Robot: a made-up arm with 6 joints. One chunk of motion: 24 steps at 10 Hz.
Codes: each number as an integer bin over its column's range. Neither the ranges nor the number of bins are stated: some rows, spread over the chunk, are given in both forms.
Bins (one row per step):
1: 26 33 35 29 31 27
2: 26 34 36 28 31 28
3: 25 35 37 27 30 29
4: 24 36 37 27 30 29
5: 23 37 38 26 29 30
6: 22 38 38 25 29 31
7: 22 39 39 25 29 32
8: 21 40 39 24 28 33
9: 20 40 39 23 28 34
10: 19 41 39 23 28 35
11: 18 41 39 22 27 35
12: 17 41 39 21 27 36
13: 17 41 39 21 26 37
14: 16 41 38 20 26 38
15: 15 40 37 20 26 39
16: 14 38 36 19 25 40
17: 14 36 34 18 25 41
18: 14 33 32 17 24 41
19: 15 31 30 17 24 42
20: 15 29 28 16 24 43
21: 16 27 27 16 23 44
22: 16 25 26 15 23 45
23: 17 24 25 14 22 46
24: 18 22 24 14 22 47
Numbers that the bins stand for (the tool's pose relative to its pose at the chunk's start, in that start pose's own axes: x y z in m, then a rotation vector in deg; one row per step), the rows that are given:
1: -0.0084 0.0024 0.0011 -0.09 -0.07 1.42
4: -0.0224 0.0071 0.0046 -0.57 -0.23 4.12
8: -0.0433 0.0135 0.0081 -1.29 -0.55 9.51
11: -0.0643 0.0151 0.0081 -1.76 -0.71 12.21
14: -0.0783 0.0151 0.0063 -2.24 -0.87 16.26
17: -0.0922 0.0071 -0.0006 -2.72 -1.03 20.31
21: -0.0783 -0.0071 -0.0129 -3.20 -1.35 24.36
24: -0.0643 -0.0151 -0.0181 -3.68 -1.51 28.41
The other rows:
2: -0.0084 0.0040 0.0029 -0.33 -0.07 2.77
3: -0.0154 0.0056 0.0046 -0.57 -0.23 4.12
5: -0.0294 0.0087 0.0063 -0.81 -0.39 5.47
6: -0.0363 0.0103 0.0063 -1.05 -0.39 6.82
7: -0.0363 0.0119 0.0081 -1.05 -0.39 8.16
9: -0.0503 0.0135 0.0081 -1.53 -0.55 10.86
10: -0.0573 0.0151 0.0081 -1.53 -0.55 12.21
12: -0.0713 0.0151 0.0081 -2.00 -0.71 13.56
13: -0.0713 0.0151 0.0081 -2.00 -0.87 14.91
15: -0.0852 0.0135 0.0046 -2.24 -0.87 17.61
16: -0.0922 0.0103 0.0029 -2.48 -1.03 18.96
18: -0.0922 0.0024 -0.0041 -2.96 -1.19 20.31
19: -0.0852 -0.0008 -0.0076 -2.96 -1.19 21.66
20: -0.0852 -0.0040 -0.0111 -3.20 -1.19 23.01
22: -0.0783 -0.0103 -0.0146 -3.44 -1.35 25.71
23: -0.0713 -0.0119 -0.0163 -3.68 -1.51 27.06

